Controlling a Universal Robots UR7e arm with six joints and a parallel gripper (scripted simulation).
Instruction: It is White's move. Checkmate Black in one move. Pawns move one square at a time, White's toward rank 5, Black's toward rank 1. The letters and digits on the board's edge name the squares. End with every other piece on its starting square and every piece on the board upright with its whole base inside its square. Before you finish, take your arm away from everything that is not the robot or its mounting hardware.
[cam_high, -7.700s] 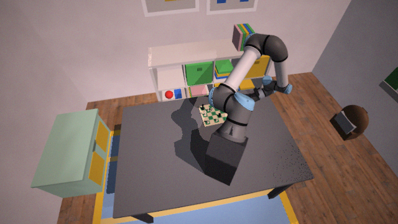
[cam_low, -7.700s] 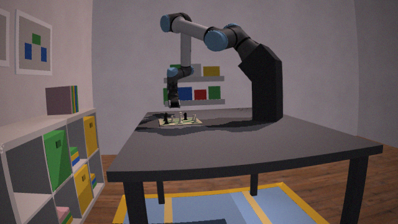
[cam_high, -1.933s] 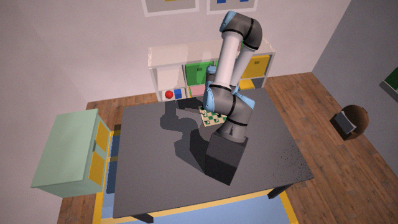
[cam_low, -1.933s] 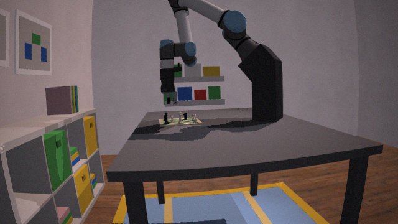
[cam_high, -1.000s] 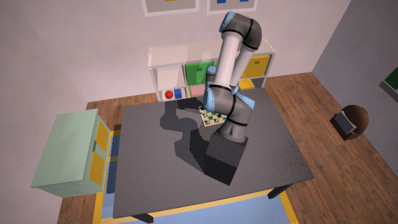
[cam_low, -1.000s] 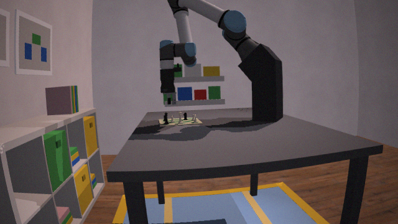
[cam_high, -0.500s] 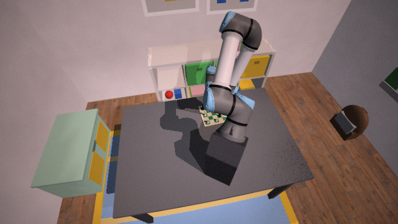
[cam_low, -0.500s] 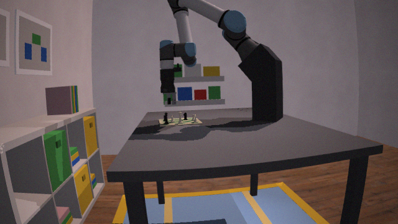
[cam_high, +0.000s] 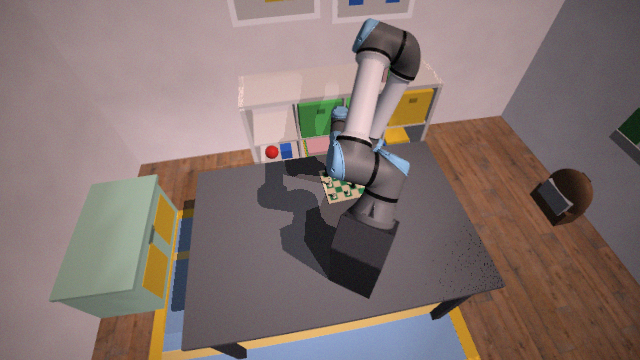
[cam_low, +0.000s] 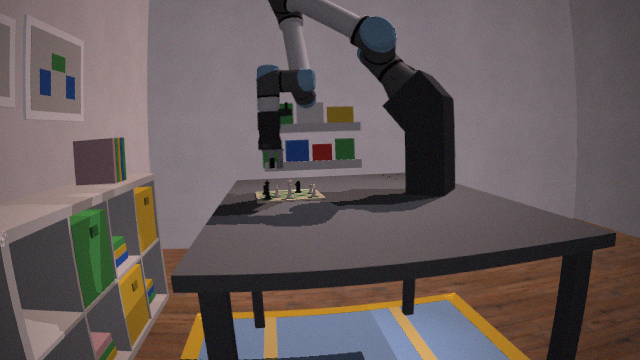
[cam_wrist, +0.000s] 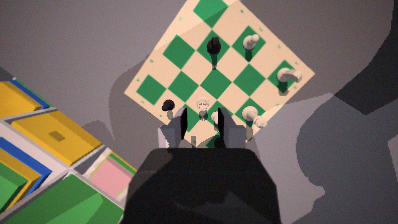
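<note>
The white piece is 9 cm below my hand. Round my hand: chessboard: 4 cm behind, 11 cm below; black pawn: 4 cm ahead, 4 cm to the right, 10 cm below; tall black piece: 8 cm behind, 4 cm to the right, 9 cm below.
</note>
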